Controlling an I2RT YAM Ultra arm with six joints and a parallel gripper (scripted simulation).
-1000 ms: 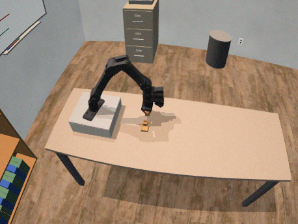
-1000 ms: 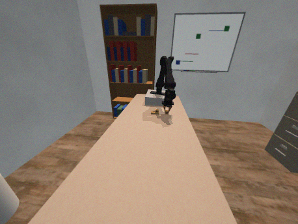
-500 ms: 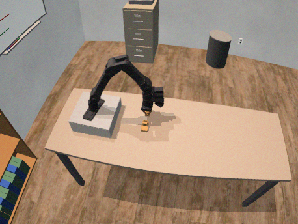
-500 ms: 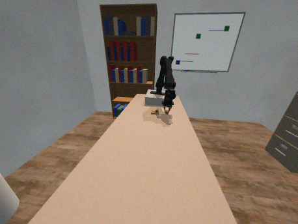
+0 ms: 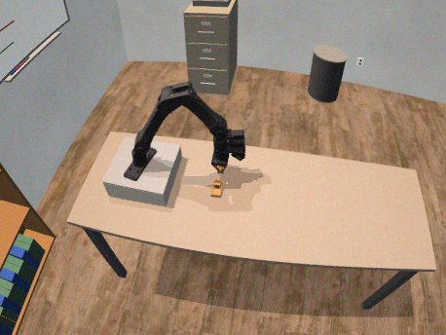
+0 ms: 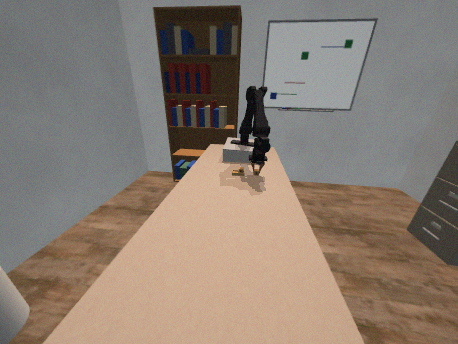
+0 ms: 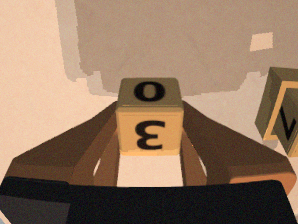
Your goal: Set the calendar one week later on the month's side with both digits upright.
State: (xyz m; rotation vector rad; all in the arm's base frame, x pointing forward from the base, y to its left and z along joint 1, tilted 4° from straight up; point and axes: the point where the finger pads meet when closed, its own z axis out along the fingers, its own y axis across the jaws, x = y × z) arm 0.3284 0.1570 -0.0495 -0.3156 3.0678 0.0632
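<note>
Now: the wooden digit cube right at my hand. From my hand the other things lie so: calendar tray (10 cm to the right, 2 cm ahead, 1 cm below).
</note>
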